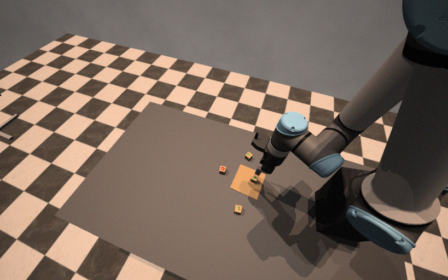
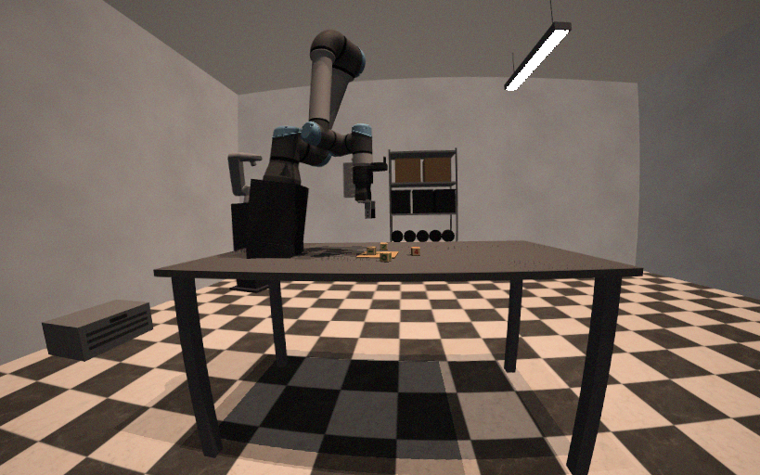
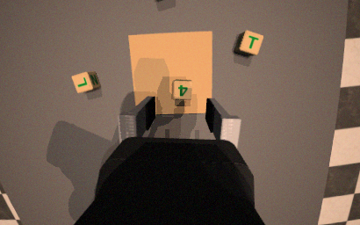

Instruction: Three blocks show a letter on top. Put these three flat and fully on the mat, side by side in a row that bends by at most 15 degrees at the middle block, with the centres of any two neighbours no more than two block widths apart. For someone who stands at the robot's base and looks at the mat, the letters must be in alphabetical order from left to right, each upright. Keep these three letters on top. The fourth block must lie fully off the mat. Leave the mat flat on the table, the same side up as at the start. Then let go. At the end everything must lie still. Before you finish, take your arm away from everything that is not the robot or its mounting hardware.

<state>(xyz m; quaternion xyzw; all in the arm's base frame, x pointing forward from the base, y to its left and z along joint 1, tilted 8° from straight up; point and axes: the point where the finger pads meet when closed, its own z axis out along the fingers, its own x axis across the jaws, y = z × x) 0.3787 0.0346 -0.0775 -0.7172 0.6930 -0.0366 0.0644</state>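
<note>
My hand is 2 cm short of the orange mat, 2 cm to the right of it and 16 cm above it.
</note>
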